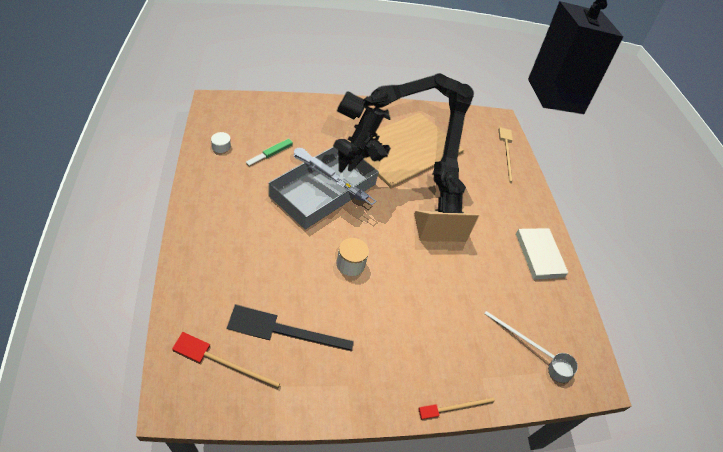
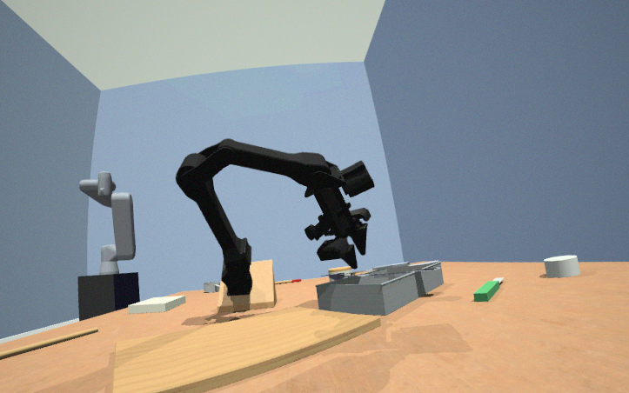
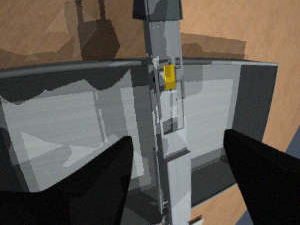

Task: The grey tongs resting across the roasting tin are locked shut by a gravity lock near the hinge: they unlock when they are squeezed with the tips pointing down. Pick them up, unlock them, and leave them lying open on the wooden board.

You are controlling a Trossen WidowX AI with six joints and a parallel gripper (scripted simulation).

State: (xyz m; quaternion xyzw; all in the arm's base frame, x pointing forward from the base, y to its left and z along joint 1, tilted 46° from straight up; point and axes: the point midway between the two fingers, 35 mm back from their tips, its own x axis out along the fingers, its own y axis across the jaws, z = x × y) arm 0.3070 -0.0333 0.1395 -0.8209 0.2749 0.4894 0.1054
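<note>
My gripper tip is 30 mm to the right of the yellow lock piece, 30 mm above it and 10 mm past it. From my gripper tip the other things lie so: lidded jar: 270 mm to the left, 60 mm below, 20 mm behind; then grey roasting tin: 70 mm below, 60 mm ahead, 10 mm to the right; then green-handled tool: 240 mm ahead, 160 mm to the right, 90 mm below.
</note>
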